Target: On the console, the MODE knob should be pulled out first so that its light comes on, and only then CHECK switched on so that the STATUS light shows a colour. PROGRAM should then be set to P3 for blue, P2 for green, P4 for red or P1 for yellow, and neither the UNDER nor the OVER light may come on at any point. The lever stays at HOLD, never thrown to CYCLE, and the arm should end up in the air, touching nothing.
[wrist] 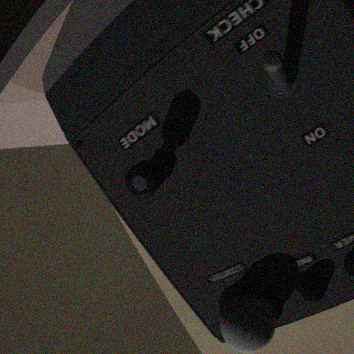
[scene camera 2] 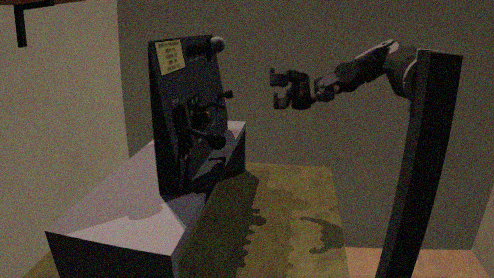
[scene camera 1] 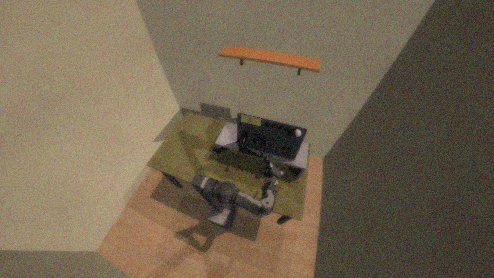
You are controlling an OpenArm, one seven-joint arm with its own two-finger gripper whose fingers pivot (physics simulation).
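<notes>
The console (scene camera 1: 272,135) (scene camera 2: 197,80) (wrist: 215,200) stands tilted up. The MODE knob (wrist: 142,181) (scene camera 2: 228,94) is dark and sticks out from the panel; how far it is pulled is unclear. The CHECK switch (wrist: 275,72) leans toward OFF. The PROGRAM dial (scene camera 2: 202,116) is dark, its setting unreadable. The lever (scene camera 2: 216,141) has its ball low; HOLD is unreadable. The large pale dome lamp (scene camera 1: 298,132) (scene camera 2: 217,44) (wrist: 247,322) and smaller lamps (wrist: 315,280) show no colour. My gripper (scene camera 2: 274,90) is open, in the air in front of the panel, touching nothing; its fingers do not show in the wrist view.
A yellow note card (scene camera 1: 251,119) (scene camera 2: 170,57) is on the console's upper corner. The console stands on a pale plinth (scene camera 1: 227,136) (scene camera 2: 115,200) on the olive table (scene camera 1: 192,122) (scene camera 2: 295,185). An orange shelf (scene camera 1: 270,56) is on the wall above.
</notes>
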